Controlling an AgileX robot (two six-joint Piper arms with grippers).
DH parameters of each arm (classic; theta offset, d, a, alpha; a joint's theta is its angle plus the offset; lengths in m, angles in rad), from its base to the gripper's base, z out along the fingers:
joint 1: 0 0.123 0 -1.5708
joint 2: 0.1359 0 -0.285 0
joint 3: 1.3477 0 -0.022 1.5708
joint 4: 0 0.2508 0 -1.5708
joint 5: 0 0 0.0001 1.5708
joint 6: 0 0.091 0 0
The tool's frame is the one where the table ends.
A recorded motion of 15 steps. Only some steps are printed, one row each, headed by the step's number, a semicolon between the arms.
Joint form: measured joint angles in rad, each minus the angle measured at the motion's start. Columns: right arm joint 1, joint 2, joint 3, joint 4, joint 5, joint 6; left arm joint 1, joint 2, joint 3, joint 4, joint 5, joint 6.
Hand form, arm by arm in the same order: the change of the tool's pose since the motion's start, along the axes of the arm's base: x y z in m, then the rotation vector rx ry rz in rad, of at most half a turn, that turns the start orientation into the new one. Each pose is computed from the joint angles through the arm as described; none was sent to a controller.
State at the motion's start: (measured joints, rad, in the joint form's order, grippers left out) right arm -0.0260 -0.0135 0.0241 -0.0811 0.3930 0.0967; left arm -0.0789 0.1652 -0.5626 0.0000 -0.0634 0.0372
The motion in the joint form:
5: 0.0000 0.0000 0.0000 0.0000 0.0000 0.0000; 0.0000 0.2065 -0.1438 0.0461 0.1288 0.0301
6: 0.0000 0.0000 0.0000 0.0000 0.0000 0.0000; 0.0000 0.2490 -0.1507 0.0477 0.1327 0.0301
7: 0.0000 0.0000 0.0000 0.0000 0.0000 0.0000; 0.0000 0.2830 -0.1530 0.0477 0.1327 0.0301
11: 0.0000 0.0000 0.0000 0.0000 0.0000 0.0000; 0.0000 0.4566 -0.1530 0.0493 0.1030 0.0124
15: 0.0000 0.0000 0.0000 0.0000 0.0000 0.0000; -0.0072 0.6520 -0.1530 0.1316 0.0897 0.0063
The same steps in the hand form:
5: 0.0000 0.0000 0.0000 0.0000 0.0000 0.0000; 0.0387 -0.0028 0.0248 0.0821 0.1856 0.0360
6: 0.0000 0.0000 0.0000 0.0000 0.0000 0.0000; 0.0502 -0.0037 0.0240 0.0873 0.2248 0.0356
7: 0.0000 0.0000 0.0000 0.0000 0.0000 0.0000; 0.0598 -0.0044 0.0222 0.0904 0.2563 0.0346
11: 0.0000 0.0000 0.0000 0.0000 0.0000 0.0000; 0.1083 -0.0084 0.0072 0.0896 0.4007 0.0228
15: 0.0000 0.0000 0.0000 0.0000 0.0000 0.0000; 0.1592 -0.0135 -0.0212 0.1825 0.5747 0.0315

